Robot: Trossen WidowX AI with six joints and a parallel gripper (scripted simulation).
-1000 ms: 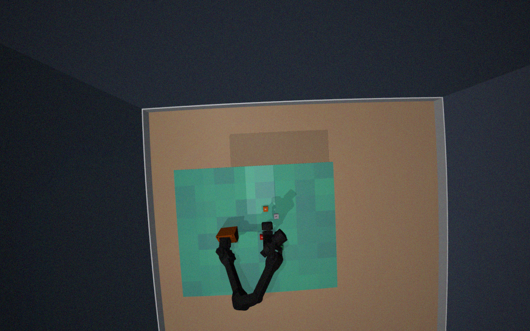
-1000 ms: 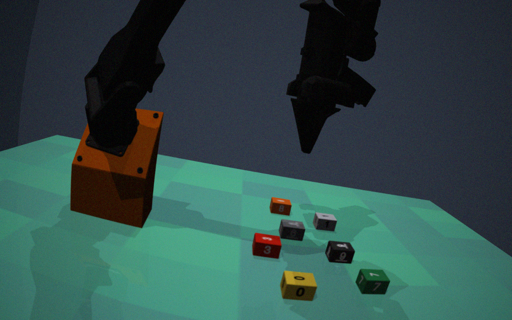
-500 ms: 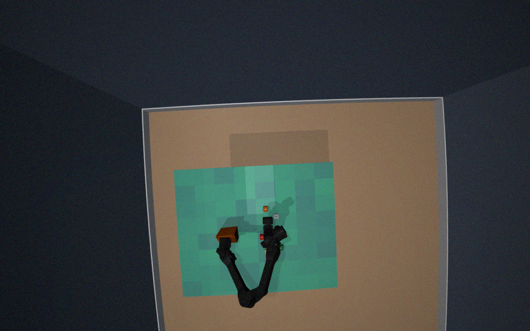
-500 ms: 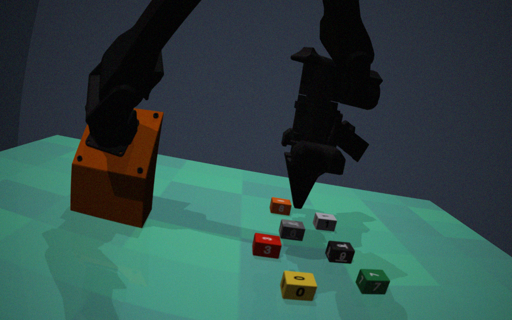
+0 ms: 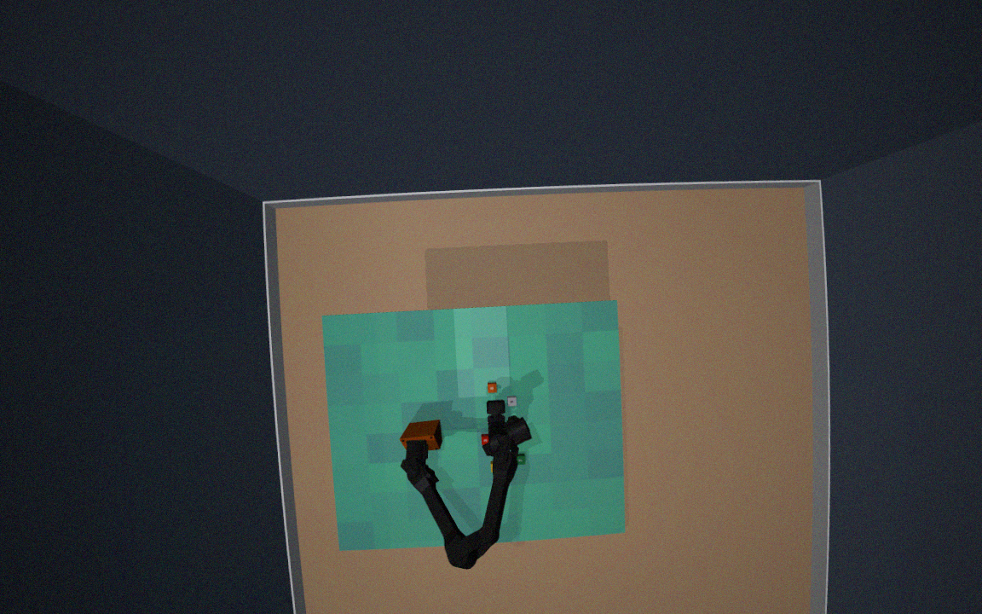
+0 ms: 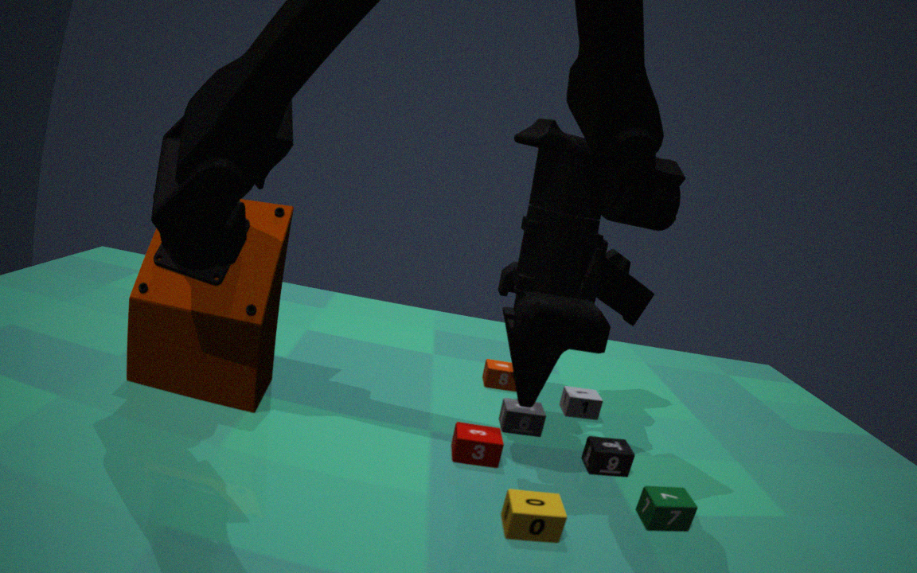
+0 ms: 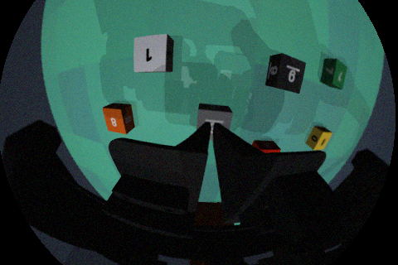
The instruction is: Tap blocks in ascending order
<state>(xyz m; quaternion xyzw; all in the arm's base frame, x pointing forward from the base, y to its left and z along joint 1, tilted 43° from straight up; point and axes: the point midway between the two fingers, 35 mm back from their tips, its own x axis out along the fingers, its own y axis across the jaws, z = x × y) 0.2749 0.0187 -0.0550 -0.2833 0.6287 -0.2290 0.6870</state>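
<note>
My gripper tip is now 16 cm to the left of the green block, 9 cm short of it and 1 cm above it. Also, from my gripper tip: light grey block (6 cm to the left, 6 cm ahead, 1 cm below); then red block (8 cm to the right, 4 cm behind, 1 cm below); then black block (7 cm to the right, 6 cm ahead, 1 cm below).
</note>
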